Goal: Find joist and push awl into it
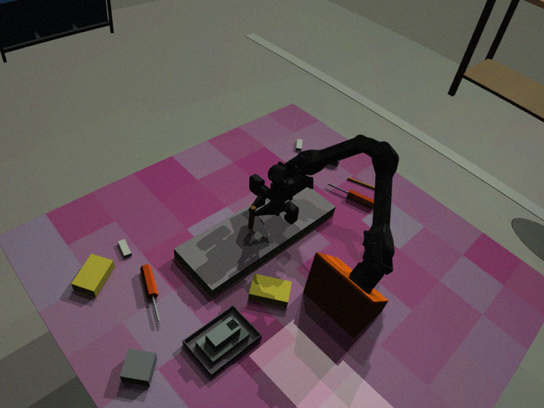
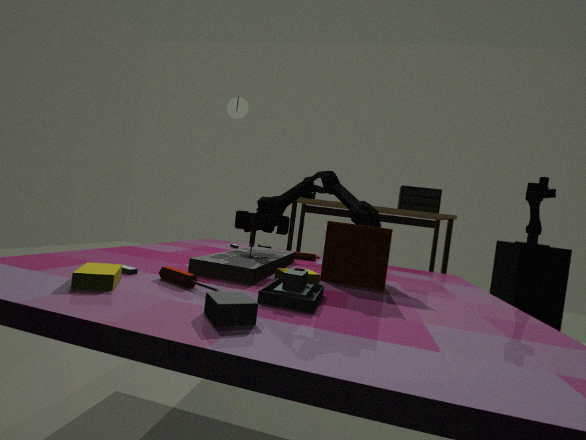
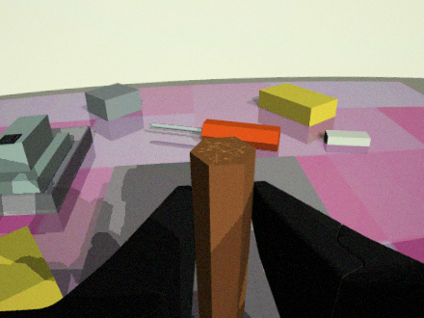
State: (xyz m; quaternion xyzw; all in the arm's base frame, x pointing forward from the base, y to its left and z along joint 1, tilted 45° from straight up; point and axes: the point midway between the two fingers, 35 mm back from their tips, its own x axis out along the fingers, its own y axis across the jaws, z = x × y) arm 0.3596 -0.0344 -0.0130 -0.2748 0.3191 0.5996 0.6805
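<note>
My gripper tip is now 6 cm above the awl. The rest, counted from my gripper tip: indicator light (18 cm behind, 25 cm to the left, 8 cm below); then tray (18 cm behind, 28 cm to the left, 13 cm below); then stud finder (18 cm behind, 27 cm to the left, 9 cm below).
</note>
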